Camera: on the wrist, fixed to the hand. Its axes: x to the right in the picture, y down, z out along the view.
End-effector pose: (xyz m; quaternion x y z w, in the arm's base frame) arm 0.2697 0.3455 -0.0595 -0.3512 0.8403 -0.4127 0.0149
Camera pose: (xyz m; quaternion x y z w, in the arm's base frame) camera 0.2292 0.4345 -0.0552 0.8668 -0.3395 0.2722 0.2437
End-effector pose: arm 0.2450 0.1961 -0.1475 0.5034 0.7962 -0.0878 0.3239
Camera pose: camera 0.2676 0.2426 -0.0644 -0.2245 0.8993 -0.3110 0.2102
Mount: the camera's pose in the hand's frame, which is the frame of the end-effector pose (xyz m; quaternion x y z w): -0.0220 0.0571 -0.0764 -0.0099 -0.0523 -0.7138 0.6984
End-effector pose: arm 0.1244 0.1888 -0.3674 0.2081 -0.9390 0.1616 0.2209
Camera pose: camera 0.1425 0.2752 -0.3251 0.8218 -0.5204 -0.0650 0.2226
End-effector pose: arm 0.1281 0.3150 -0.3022 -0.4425 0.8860 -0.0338 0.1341
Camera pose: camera 0.0760 0.3626 -0.2343 -0.9445 0.2962 -0.0874 0.1115
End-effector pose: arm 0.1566 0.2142 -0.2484 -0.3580 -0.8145 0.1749 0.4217
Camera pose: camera 0.2521 0.2358 -0.2497 0.3363 -0.8481 -0.1682 0.3732
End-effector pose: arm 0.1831 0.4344 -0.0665 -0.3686 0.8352 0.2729 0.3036
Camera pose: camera 0.1271 0.4255 0.0133 -0.8423 0.3016 0.0014 0.4468
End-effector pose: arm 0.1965 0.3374 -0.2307 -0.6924 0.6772 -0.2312 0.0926
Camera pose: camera 0.1119 0.3693 -0.1933 0.9799 0.0238 0.1846 0.0718
